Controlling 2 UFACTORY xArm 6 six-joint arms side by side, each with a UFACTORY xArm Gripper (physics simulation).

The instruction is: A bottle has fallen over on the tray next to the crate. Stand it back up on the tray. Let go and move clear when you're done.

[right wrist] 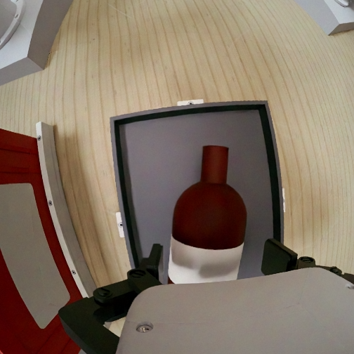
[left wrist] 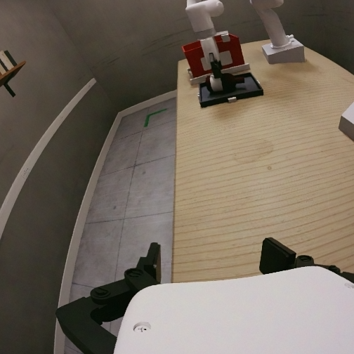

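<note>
The dark red bottle (left wrist: 231, 81) (right wrist: 210, 215) with a white label lies on its side on the dark tray (left wrist: 250, 94) (right wrist: 155, 150). In the right wrist view its neck points away from the gripper, and its base is hidden behind the gripper body. My right gripper (left wrist: 218, 73) (right wrist: 215, 259) is open, with one finger on each side of the bottle near the label and visible gaps between. My left gripper (left wrist: 213, 258) is open and empty, far from the tray. The red crate (left wrist: 193, 59) (right wrist: 15, 160) stands beside the tray.
A pale strip (left wrist: 200, 80) (right wrist: 51, 202) runs along the crate's foot, between crate and tray. White arm bases (left wrist: 283, 52) (right wrist: 30, 45) stand on the wooden table (left wrist: 225, 190) (right wrist: 150, 60). The table edge borders the tiled floor (left wrist: 145, 190) in the left wrist view.
</note>
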